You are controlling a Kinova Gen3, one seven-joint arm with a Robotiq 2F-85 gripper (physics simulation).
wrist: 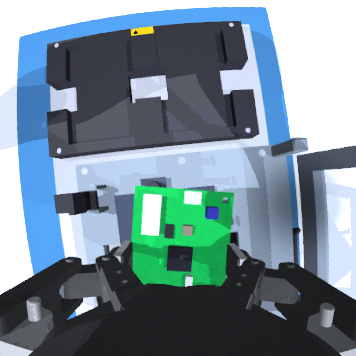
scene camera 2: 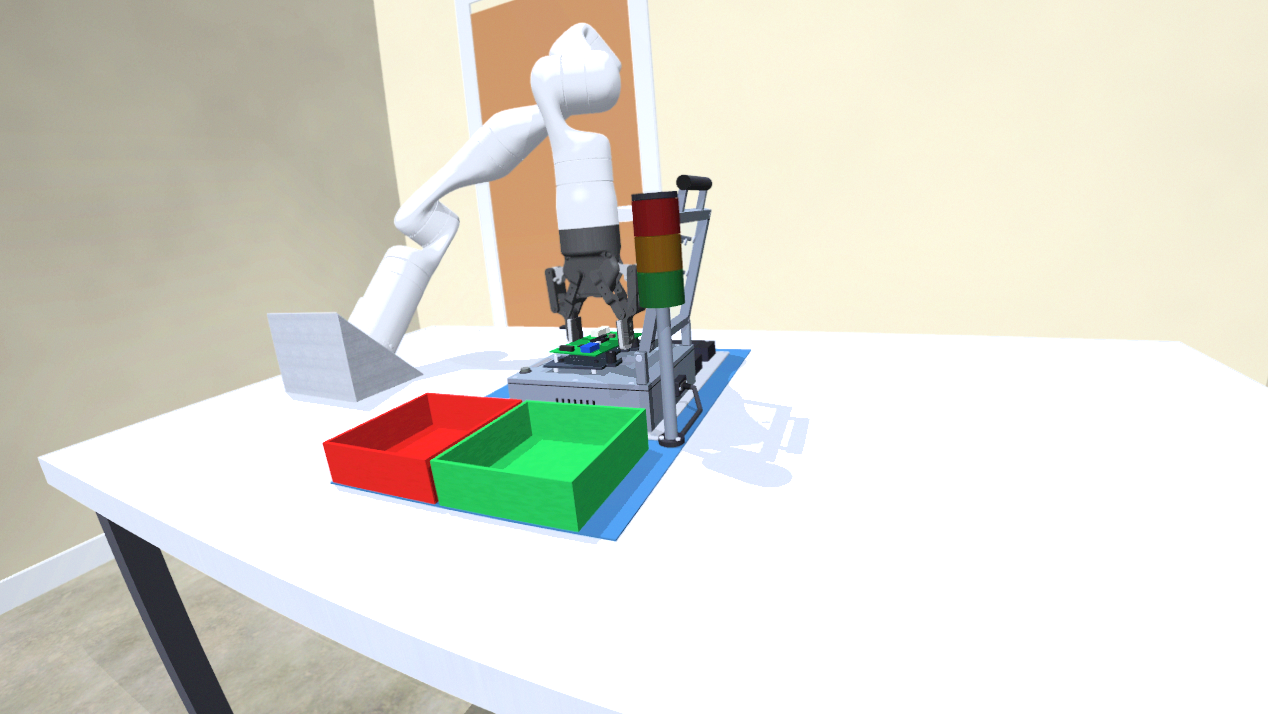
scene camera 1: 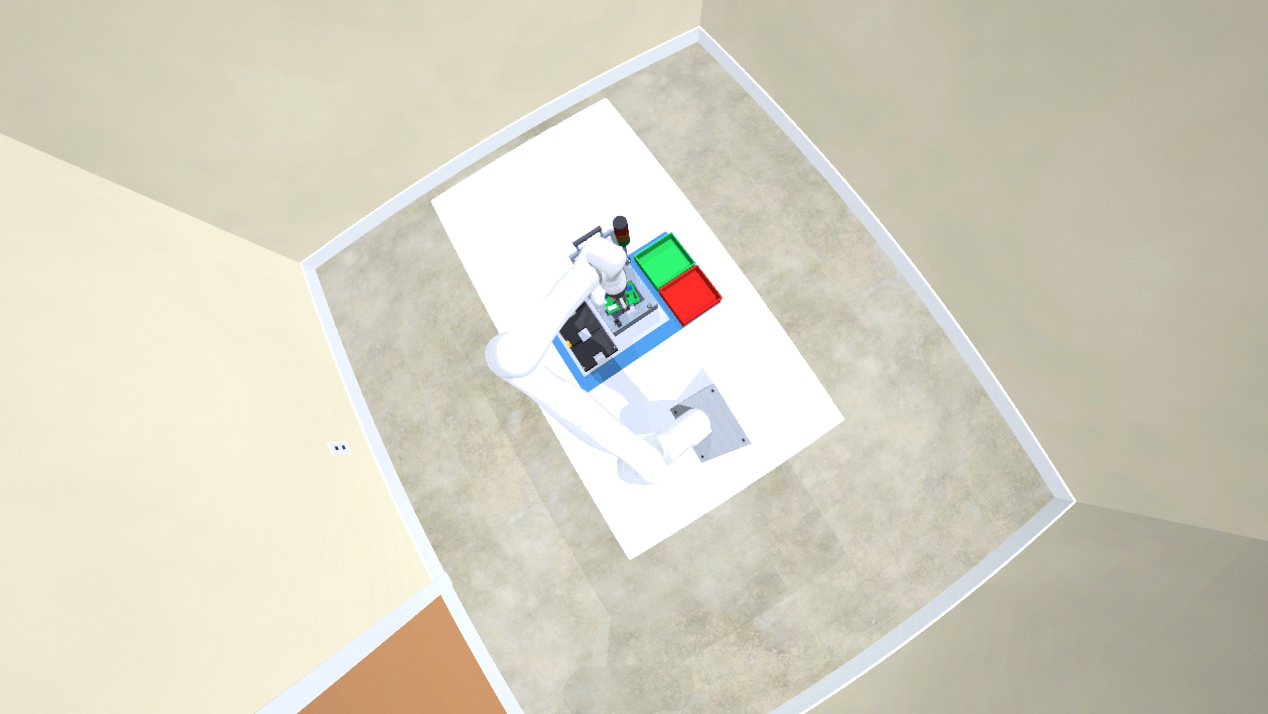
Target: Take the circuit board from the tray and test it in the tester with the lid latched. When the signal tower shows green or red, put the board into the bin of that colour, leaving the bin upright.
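Places are measured from the arm's base along level axes (x up, y ahead, z left), in centimetres.
Pixels of known places: gripper, between the fingertips: (wrist: pixel 179 253) (scene camera 2: pixel 600 347) (scene camera 1: pixel 619 298); arm's base, origin of its link: (scene camera 2: pixel 366 352) (scene camera 1: pixel 697 422).
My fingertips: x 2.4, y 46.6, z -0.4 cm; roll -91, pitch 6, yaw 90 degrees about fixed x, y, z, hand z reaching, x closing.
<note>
Ahead of a thing's pixels: the offset from my fingertips to its top centre. "spot": to the spot under its first point. Level surfaces: height alone.
My gripper (scene camera 1: pixel 623 306) (scene camera 2: pixel 599 335) (wrist: pixel 179 253) points down and is shut on the green circuit board {dz -0.4, dx +1.6, dy -0.1 cm} (scene camera 2: pixel 581 343) (wrist: pixel 150 250) by two opposite edges. The board is roughly level, close above the tester's dark nest; contact is unclear. In the wrist view it covers part of the nest. The grey tester (scene camera 2: pixel 576 392) (wrist: pixel 95 175) has its lid (scene camera 2: pixel 700 248) (wrist: pixel 306 200) standing open. The signal tower {spot: dz -9.7, dx +17.4, dy +11.2 cm} (scene camera 1: pixel 621 230) (scene camera 2: pixel 656 252) shows dull red, amber and green segments, none visibly lit. The black tray {spot: dz +17.6, dx -6.9, dy -3.8 cm} (scene camera 1: pixel 583 341) (wrist: pixel 190 50) holds no board. The red bin {dz -21.2, dx -2.8, dy -10.5 cm} (scene camera 1: pixel 690 295) (scene camera 2: pixel 381 470) and green bin {dz -20.7, dx -2.8, dy +4.5 cm} (scene camera 1: pixel 665 259) (scene camera 2: pixel 505 492) stand upright and empty.
The tester, tray and bins stand on a blue mat {dx -7.3 cm} (scene camera 2: pixel 656 478) (wrist: pixel 30 150). The lid's black handle {dz -0.4, dx +20.1, dy +14.1 cm} (scene camera 1: pixel 587 236) (scene camera 2: pixel 693 182) rises high behind the tower. A small black block {dz +4.7, dx +3.2, dy -7.3 cm} (wrist: pixel 75 201) sits at the tester's edge opposite the lid. The robot's wedge base (scene camera 2: pixel 306 354) stands on the table.
</note>
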